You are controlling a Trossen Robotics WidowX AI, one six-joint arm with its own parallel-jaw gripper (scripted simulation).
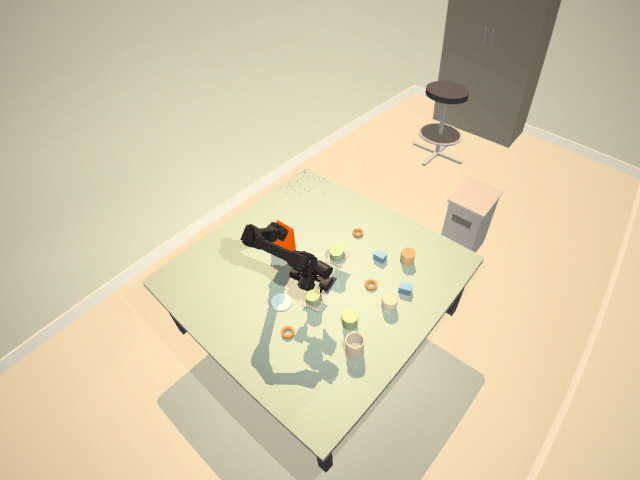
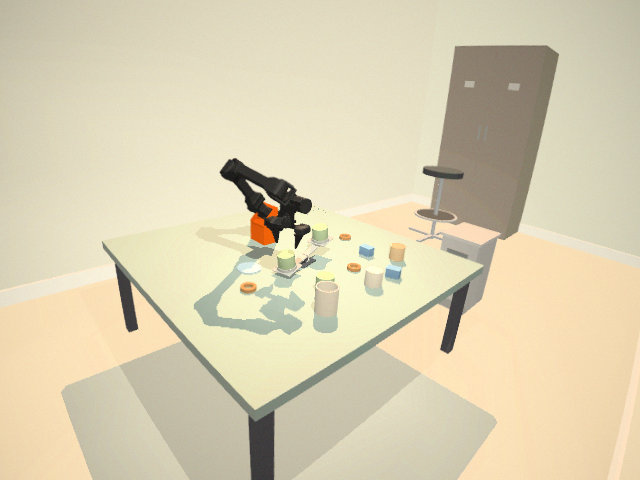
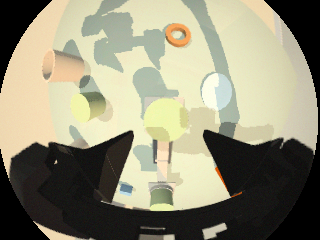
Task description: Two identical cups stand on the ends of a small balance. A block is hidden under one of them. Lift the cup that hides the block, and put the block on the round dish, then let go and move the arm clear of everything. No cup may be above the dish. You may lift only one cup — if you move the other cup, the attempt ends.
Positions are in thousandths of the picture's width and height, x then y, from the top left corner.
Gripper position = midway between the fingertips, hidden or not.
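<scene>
A round pale blue dish (image 3: 677, 381) is in view, and so is the gripper (image 2: 448, 511), which can also be seen in image 3 (image 3: 530, 556). The gripper is open and holds nothing.
</scene>
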